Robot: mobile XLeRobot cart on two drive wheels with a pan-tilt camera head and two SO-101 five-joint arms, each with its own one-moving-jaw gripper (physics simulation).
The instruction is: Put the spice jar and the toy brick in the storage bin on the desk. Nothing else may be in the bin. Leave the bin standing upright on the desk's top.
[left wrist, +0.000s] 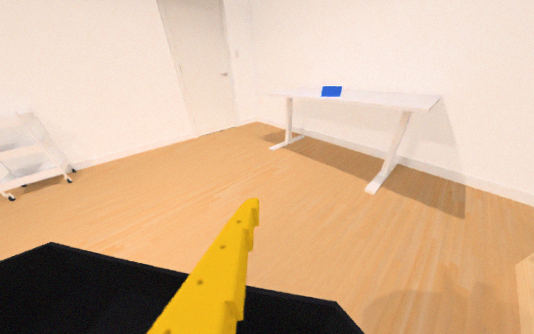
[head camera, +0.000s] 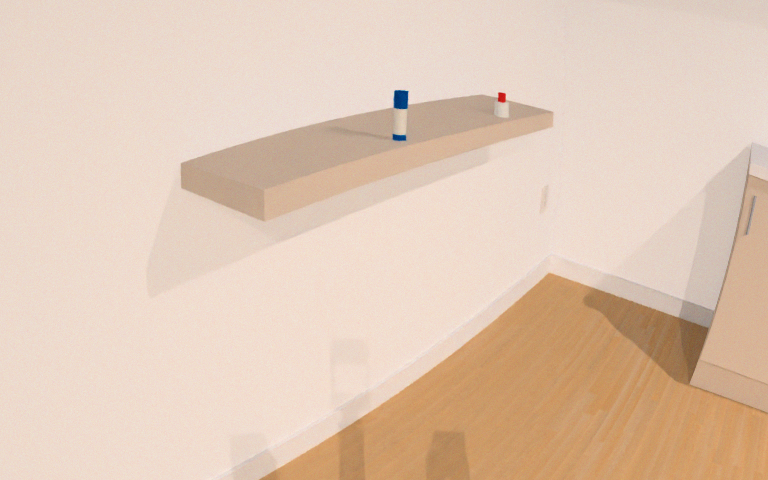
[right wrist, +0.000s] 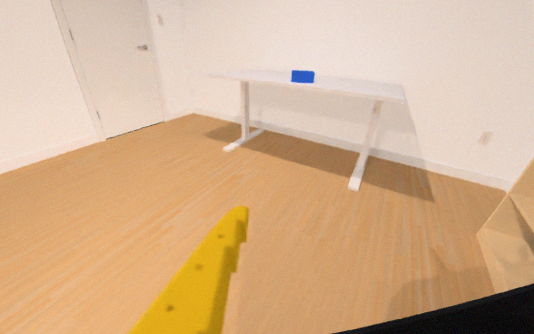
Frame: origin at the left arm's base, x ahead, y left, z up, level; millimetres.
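Seen in the pictures: left hand, tool point: (left wrist: 258,208); right hand, tool point: (right wrist: 247,219).
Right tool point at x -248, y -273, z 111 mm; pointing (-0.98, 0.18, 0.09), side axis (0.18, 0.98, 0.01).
Observation:
Pixels of each thing's top centre, then the offset from my right tool point to it. Level surfaces: height alone.
- storage bin, top centre: (right wrist: 303,71) (left wrist: 332,86) dz -91, dx -1562, dy +528 mm
- white desk, surface height: dz -166 mm
- cylinder, top centre: (head camera: 401,91) dz +114, dx +1437, dy +62 mm
- wall shelf, surface height: dz +14 mm
- small white container, top centre: (head camera: 502,93) dz +78, dx +1787, dy -217 mm
The storage bin (left wrist: 331,91) (right wrist: 302,76) is blue and stands on the white desk (left wrist: 390,100) (right wrist: 360,87), far off in both wrist views. In the head view a cylinder (head camera: 400,116) with a blue top, cream middle and blue base stands upright on the wall shelf (head camera: 237,164). A small white container (head camera: 501,108) with a red top stands near the shelf's far end. I cannot tell whether either is the spice jar. The toy brick does not show. My left gripper (left wrist: 254,204) and my right gripper (right wrist: 243,211) each show one notched jaw; both are open, empty and far from the bin.
A cabinet (head camera: 736,294) stands at the head view's right edge. A white cart (left wrist: 37,175) stands at the left wrist view's left edge. Light wooden furniture (left wrist: 526,295) (right wrist: 505,240) is at the right edge of both wrist views. A door (left wrist: 200,65) (right wrist: 117,65) is left of the desk.

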